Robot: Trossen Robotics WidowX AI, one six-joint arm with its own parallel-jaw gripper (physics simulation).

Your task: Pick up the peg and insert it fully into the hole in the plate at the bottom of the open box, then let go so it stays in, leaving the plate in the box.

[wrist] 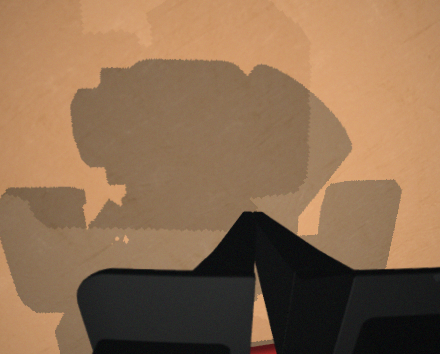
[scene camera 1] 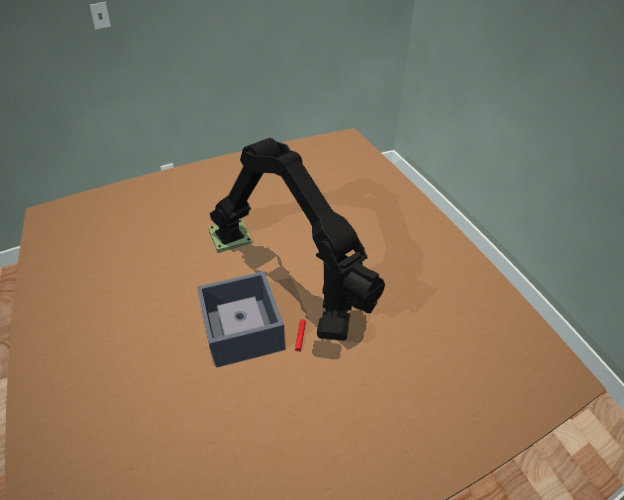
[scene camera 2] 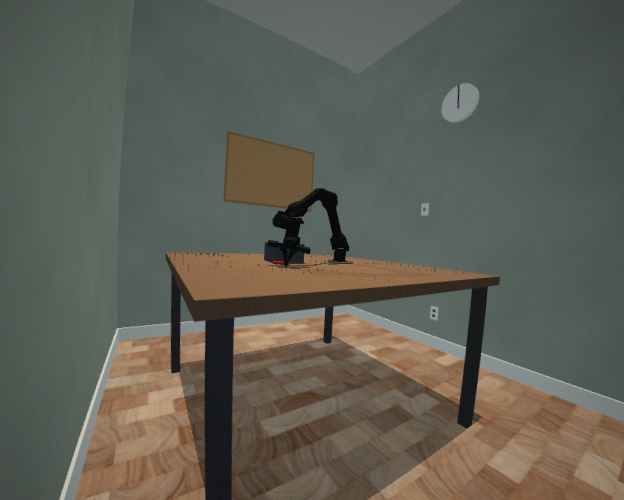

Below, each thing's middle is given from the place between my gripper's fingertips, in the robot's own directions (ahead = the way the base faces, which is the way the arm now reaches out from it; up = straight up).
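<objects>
The pale plate (scene camera 1: pixel 241 315) sits behind my hand by 120 mm, 180 mm to the right of it and 30 mm above it. Counting from my hand again, I find the dark blue-grey box (scene camera 1: pixel 270 338) 50 mm above, 180 mm to the right and 120 mm behind.
</objects>
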